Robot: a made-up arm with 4 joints.
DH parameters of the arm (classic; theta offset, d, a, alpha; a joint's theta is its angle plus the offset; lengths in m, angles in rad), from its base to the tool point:
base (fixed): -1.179 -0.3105 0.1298 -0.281
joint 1: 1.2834 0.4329 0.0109 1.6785
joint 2: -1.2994 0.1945 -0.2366 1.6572
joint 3: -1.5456 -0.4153 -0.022 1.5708
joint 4: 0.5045 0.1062 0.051 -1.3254
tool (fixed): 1.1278 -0.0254 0 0
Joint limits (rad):
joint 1: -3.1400..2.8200
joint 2: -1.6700..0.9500
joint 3: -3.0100..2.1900
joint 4: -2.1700..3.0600
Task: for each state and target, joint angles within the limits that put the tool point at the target. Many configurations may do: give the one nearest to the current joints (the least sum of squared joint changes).
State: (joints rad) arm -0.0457 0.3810 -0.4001 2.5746
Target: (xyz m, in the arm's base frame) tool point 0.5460 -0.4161 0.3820
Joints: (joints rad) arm -0.0913 -0.0143 -0.6105 2.5353
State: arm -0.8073 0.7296 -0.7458 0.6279
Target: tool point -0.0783 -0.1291 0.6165
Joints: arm -0.9629 0.9500 -0.9682 0.6026
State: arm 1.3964 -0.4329 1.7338 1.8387
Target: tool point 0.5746 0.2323 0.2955
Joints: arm 1.0555 -0.2733 1.0449 2.3992
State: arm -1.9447 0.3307 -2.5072 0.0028
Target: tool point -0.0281 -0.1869 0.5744
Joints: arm -1.5027 0.7431 -3.0096 -0.0441
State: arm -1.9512 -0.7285 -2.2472 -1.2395
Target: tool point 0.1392 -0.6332 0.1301
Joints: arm -1.2417 -0.5849 -2.8227 -1.4991
